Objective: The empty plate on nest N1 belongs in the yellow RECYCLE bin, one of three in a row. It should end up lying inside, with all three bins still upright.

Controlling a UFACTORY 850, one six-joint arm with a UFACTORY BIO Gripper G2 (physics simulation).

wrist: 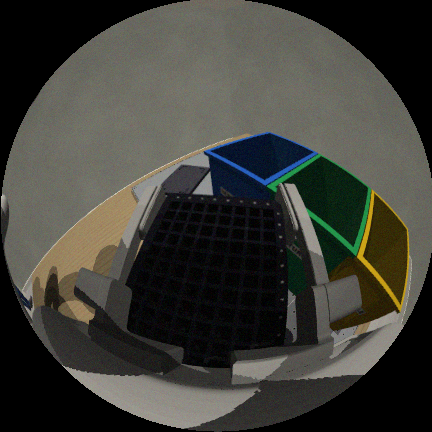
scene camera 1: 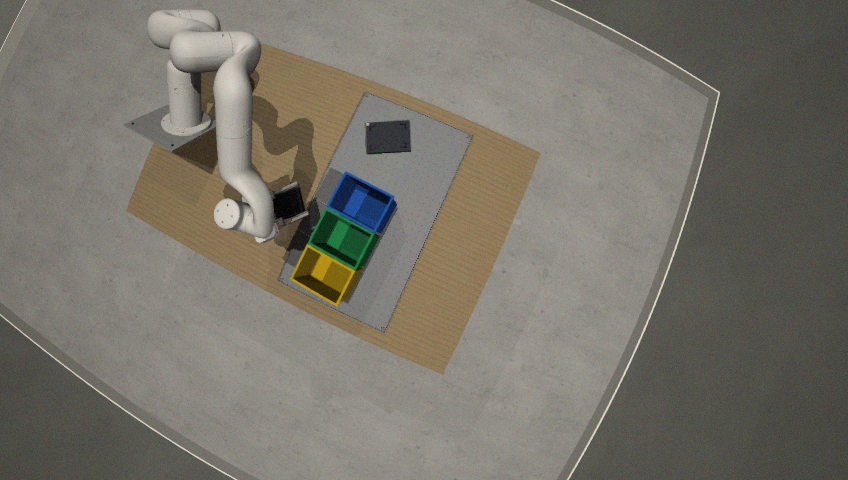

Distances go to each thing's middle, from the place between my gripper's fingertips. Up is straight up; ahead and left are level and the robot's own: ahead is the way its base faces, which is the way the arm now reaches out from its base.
The black plate (scene camera 1: 287, 204) lies 50 mm behind my hand and 50 mm to the right of it. Also, from my hand: blue bin (scene camera 1: 363, 203) 160 mm ahead, 80 mm to the left, 120 mm below; then yellow bin (scene camera 1: 319, 273) 160 mm ahead, 190 mm to the right, 120 mm below; then green bin (scene camera 1: 349, 243) 160 mm ahead, 60 mm to the right, 120 mm below.
